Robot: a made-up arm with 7 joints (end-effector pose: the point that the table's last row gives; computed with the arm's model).
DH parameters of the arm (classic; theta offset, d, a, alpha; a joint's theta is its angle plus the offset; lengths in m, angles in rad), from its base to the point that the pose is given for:
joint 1: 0 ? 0 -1.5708
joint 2: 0 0 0 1.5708
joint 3: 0 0.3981 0.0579 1.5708
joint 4: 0 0 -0.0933 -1.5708
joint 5: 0 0.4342 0 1.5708
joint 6: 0 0 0.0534 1.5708
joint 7: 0 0 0 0
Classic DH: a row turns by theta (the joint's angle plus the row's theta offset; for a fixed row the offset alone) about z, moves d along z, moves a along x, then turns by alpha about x.
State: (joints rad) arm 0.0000 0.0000 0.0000 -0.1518 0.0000 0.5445 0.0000
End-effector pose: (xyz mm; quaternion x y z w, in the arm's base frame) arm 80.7 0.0 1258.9 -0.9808 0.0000 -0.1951 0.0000
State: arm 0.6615 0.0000 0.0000 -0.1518 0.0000 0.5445 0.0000
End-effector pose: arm 63.7 49.6 1258.9 -0.9276 -0.3185 -0.1845 0.0634
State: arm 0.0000 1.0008 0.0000 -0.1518 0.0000 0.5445 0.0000
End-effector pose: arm 769.1 0.0 794.2 -0.9541 0.0000 0.2994 0.0000
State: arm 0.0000 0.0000 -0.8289 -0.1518 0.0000 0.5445 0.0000
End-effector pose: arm 54.5 -59.5 1258.9 0.8977 -0.3949 0.1786 0.0786
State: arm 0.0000 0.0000 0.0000 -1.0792 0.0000 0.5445 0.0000
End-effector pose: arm 442.6 0.0 1055.1 -0.9645 0.0000 0.2642 0.0000
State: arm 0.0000 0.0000 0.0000 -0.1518 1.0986 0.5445 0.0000
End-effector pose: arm 56.1 40.7 1262.6 -0.8365 -0.4908 -0.1664 0.1781
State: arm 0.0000 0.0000 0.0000 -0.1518 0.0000 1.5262 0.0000
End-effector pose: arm 41.8 0.0 1290.8 -0.7730 0.0000 -0.6344 0.0000
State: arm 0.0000 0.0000 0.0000 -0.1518 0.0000 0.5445 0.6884
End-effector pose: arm 80.7 0.0 1258.9 -0.9233 0.3310 -0.1836 0.0658
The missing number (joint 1, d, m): 0.397
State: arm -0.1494 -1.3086 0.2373 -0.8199 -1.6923 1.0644 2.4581
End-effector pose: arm -665.4 156.6 932.0 0.4991 0.6210 -0.4519 0.4014
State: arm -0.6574 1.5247 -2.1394 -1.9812 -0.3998 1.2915 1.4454
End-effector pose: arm -64.8 -515.5 702.3 -0.5721 -0.4409 -0.3536 0.5944
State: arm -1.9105 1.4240 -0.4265 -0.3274 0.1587 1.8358 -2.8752
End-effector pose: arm -345.0 -830.2 427.0 -0.8944 -0.4241 0.1259 0.0662
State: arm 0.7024 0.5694 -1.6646 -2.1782 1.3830 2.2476 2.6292
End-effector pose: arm 357.4 -352.8 615.6 0.5334 0.7817 0.1083 0.3046
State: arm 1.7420 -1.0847 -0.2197 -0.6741 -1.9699 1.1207 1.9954
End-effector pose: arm 185.5 -593.6 1025.5 -0.2758 0.8760 -0.1719 0.3564
